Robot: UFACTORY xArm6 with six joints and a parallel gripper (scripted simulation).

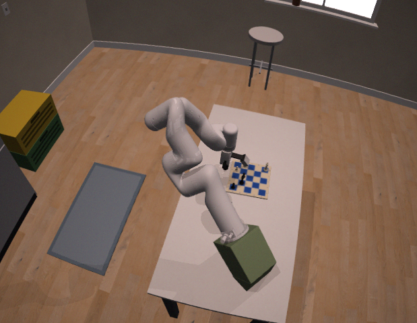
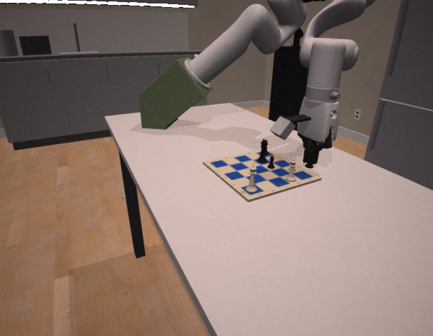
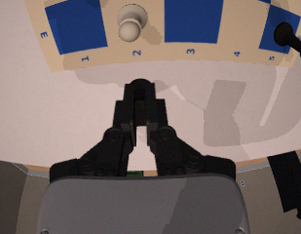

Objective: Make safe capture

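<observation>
Right now the black knight is 2 cm below my hand. From my hand the other things lie so: black pawn 11 cm to the right, 1 cm below, 1 cm behind; blue-and-tan chessboard 14 cm to the right, 3 cm below, 1 cm behind; tall black piece 12 cm to the right, 5 cm behind, 1 cm above.
</observation>
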